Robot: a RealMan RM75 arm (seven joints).
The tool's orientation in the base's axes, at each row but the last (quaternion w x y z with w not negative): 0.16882 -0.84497 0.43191 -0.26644; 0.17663 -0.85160 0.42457 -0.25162; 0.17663 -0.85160 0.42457 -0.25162; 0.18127 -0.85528 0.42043 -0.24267; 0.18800 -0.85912 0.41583 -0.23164; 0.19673 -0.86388 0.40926 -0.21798
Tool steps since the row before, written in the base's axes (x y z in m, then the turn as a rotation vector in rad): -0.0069 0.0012 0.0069 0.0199 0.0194 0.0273; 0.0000 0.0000 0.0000 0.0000 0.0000 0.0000; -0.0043 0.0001 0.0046 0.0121 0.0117 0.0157; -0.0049 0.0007 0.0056 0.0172 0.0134 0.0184; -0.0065 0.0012 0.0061 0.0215 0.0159 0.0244; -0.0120 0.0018 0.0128 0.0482 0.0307 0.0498
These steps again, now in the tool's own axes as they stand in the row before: -0.0022 0.0002 -0.0096 0.0021 -0.0379 -0.0089; 0.0000 0.0000 0.0000 0.0000 0.0000 0.0000; -0.0010 0.0003 -0.0062 0.0011 -0.0225 -0.0047; -0.0017 -0.0002 -0.0073 0.0031 -0.0281 -0.0038; -0.0030 0.0002 -0.0085 0.0049 -0.0353 -0.0061; -0.0055 -0.0002 -0.0168 0.0139 -0.0738 -0.0103
